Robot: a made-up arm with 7 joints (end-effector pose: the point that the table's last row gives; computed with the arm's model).
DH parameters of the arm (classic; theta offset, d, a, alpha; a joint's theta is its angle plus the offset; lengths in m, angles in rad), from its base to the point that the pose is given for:
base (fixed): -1.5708 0.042 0 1.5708
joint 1: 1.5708 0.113 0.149 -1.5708
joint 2: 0 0.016 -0.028 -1.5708
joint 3: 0 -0.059 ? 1.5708
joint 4: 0 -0.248 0.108 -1.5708
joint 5: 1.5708 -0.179 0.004 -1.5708
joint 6: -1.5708 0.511 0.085 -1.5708
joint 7: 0 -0.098 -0.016 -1.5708
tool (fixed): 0 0.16 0 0
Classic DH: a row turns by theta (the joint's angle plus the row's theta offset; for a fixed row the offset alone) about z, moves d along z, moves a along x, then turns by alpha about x.
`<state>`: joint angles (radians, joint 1 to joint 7).
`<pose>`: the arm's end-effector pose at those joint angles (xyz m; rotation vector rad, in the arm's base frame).
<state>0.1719 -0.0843 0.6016 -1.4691 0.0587 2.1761 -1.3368</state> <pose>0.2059 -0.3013 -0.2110 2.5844 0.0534 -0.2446</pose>
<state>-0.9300 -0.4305 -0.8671 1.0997 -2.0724 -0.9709 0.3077</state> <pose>-0.3692 -0.6693 0.4335 -1.0052 1.3515 1.4180</pose>
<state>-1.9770 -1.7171 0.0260 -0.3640 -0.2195 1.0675 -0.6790</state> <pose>0.0925 -0.0154 -0.4165 -2.3731 0.5254 1.7831</pose>
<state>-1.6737 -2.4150 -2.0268 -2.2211 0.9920 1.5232 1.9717</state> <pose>0.0026 -0.4605 -0.0329 1.6919 1.7723 0.6010</pose>
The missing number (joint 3, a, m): 0.053
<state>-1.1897 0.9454 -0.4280 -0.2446 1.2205 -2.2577 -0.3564</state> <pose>-0.4047 -0.3497 0.2881 1.5222 -1.5186 1.6710</pose>
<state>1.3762 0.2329 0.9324 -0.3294 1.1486 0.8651 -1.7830</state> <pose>-0.0418 0.2103 -0.1598 1.2571 1.6128 0.0718</pose>
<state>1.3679 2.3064 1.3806 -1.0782 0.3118 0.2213 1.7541</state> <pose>-0.2808 0.1306 -0.2821 -2.5090 -1.3580 -0.6945</pose>
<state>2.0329 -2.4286 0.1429 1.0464 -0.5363 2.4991 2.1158</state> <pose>0.3340 0.2567 0.5569 -0.1056 2.1232 0.3983</pose>
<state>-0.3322 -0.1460 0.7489 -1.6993 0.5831 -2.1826 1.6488</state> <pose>0.2779 0.0303 0.1174 0.2924 1.9845 -1.3452</pose>
